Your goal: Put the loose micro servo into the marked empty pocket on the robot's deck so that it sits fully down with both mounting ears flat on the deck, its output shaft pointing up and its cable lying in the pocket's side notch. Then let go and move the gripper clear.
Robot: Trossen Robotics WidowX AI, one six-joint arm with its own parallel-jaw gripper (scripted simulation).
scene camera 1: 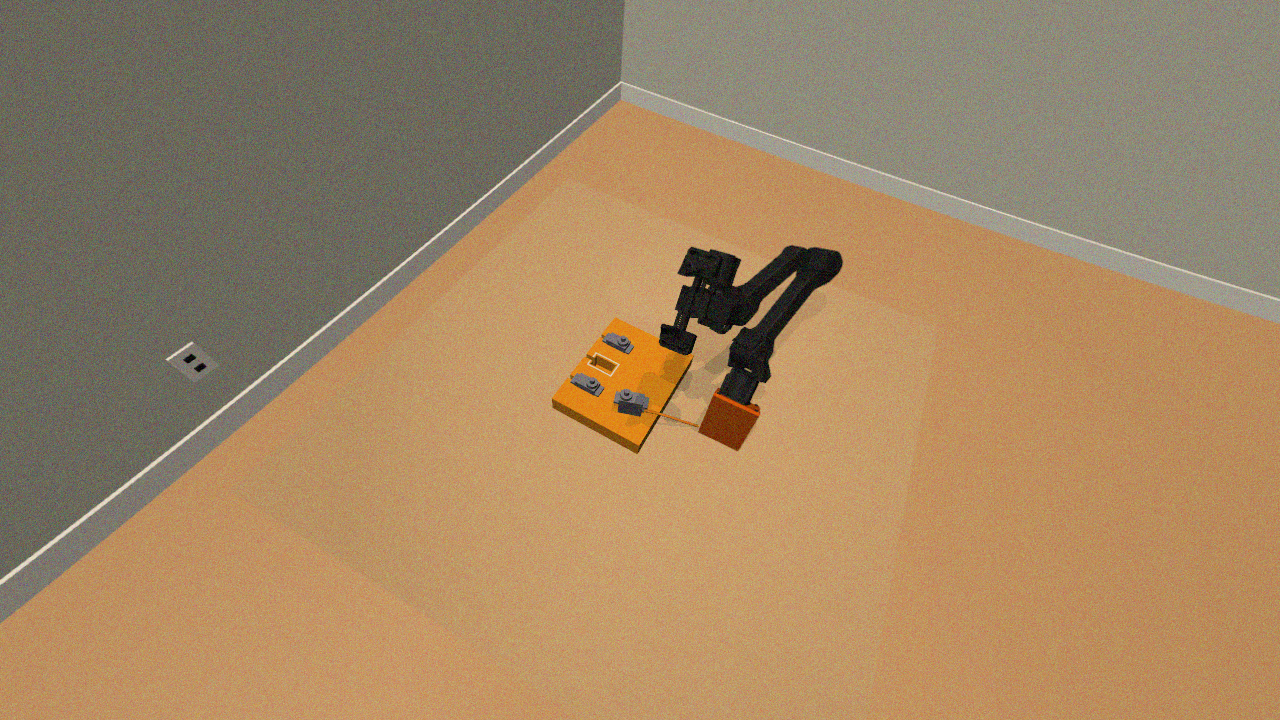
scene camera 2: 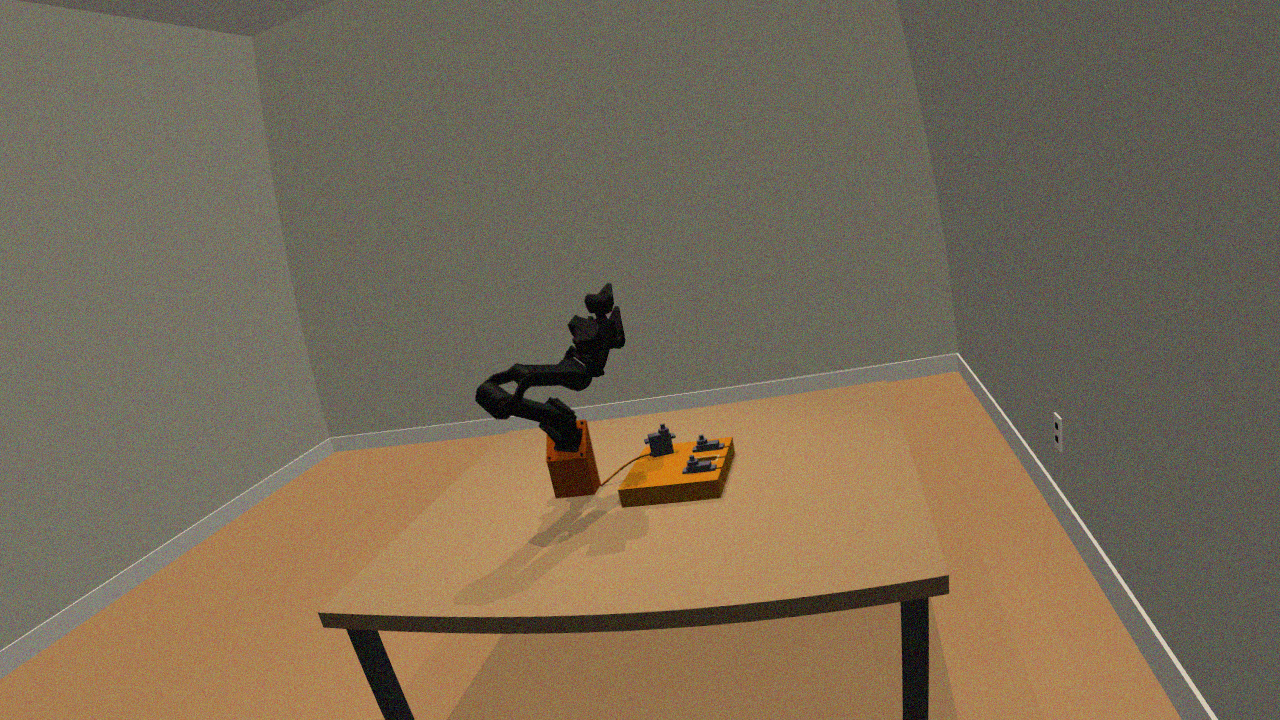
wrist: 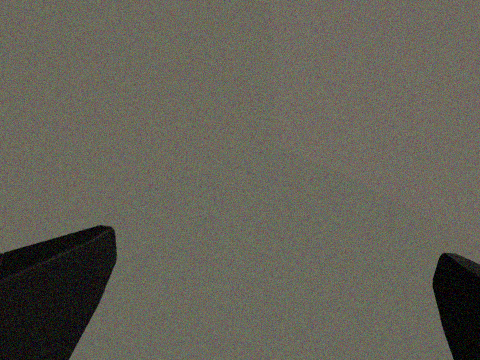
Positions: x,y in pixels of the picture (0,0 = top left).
Labels:
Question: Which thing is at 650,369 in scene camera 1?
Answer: An orange deck.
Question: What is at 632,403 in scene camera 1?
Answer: A micro servo.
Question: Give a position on an orange deck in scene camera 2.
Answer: At 651,481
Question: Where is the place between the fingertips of my gripper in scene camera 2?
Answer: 613,295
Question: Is my gripper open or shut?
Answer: Open.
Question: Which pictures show my gripper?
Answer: Scene camera 1, scene camera 2 and the wrist view: all of them.

